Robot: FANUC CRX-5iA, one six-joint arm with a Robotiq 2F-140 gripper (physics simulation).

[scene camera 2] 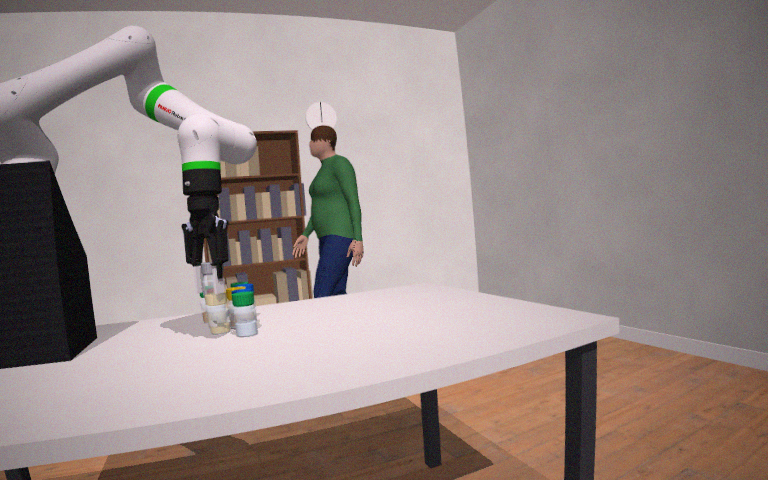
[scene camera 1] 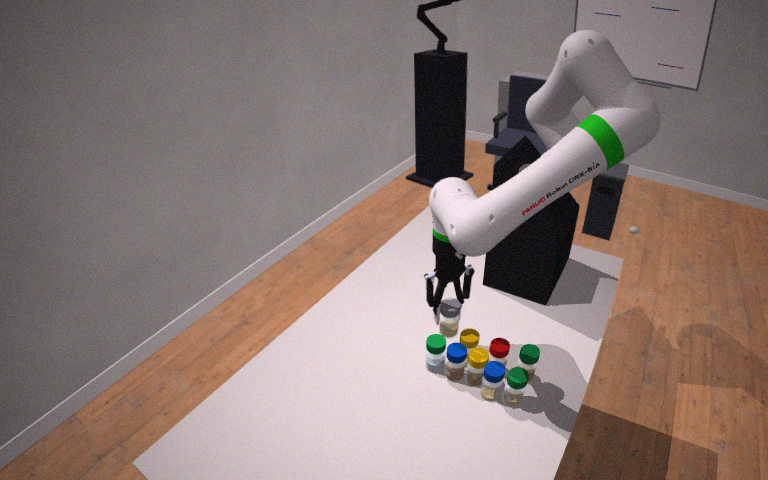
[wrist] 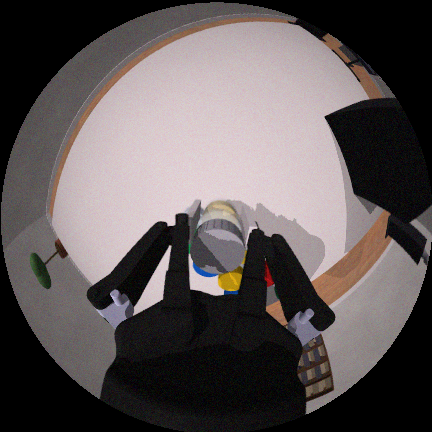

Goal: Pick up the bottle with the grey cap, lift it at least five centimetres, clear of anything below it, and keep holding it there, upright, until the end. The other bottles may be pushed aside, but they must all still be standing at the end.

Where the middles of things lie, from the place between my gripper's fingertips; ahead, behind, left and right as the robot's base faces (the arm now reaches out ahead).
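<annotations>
Counted from my hand: grey-capped bottle (scene camera 1: pixel 449 308), 20 mm above, 10 mm ahead of, 10 mm to the left of it; blue-capped bottle (scene camera 1: pixel 492 380), 60 mm below, 70 mm ahead of, 200 mm to the left of it; green-capped bottle (scene camera 2: pixel 245 319), 60 mm below, 80 mm ahead of, 20 mm to the left of it.
</annotations>
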